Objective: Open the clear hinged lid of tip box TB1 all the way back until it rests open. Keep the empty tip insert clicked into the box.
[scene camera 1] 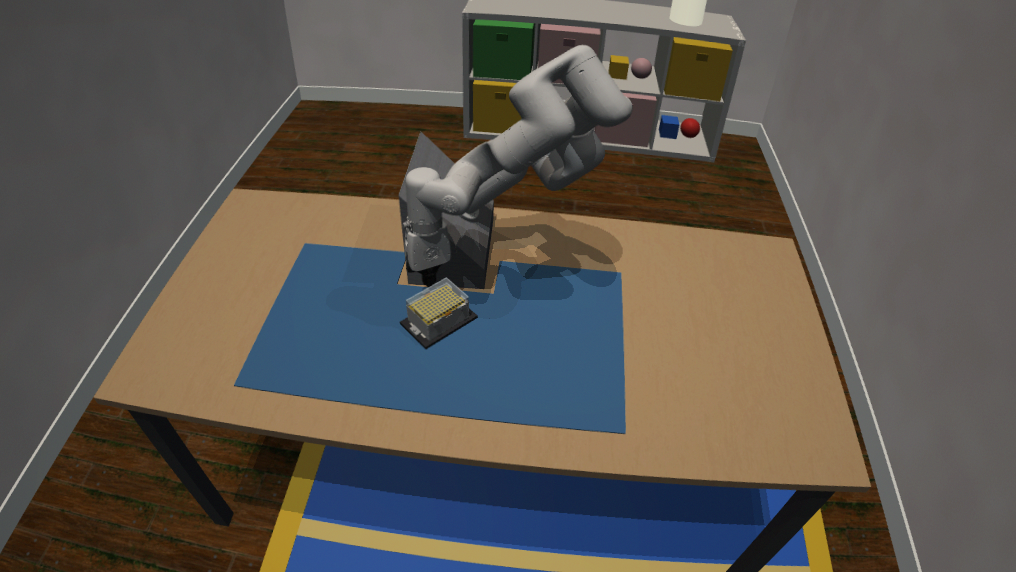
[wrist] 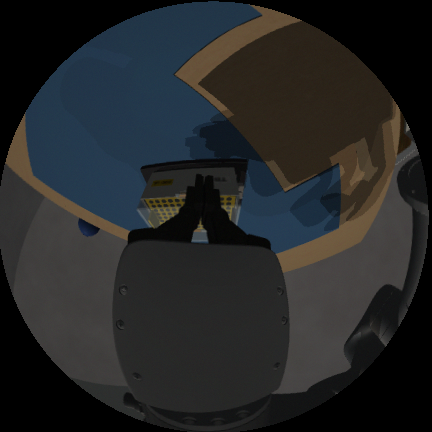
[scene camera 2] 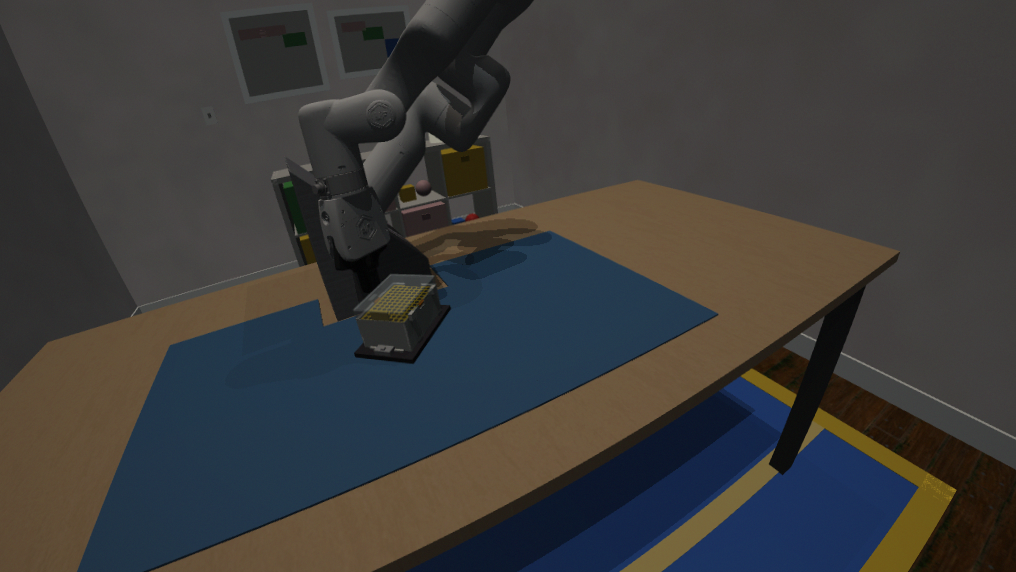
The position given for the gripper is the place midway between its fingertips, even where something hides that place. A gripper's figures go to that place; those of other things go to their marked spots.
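A blue mat (wrist: 122, 109) is 20 cm from the lens, while a clear lid (wrist: 154, 211) is 16 cm from the lens. The marked spots on the lid and the mat are 14 cm apart, and the gripper (wrist: 202, 185) is likewise 14 cm from the lens.
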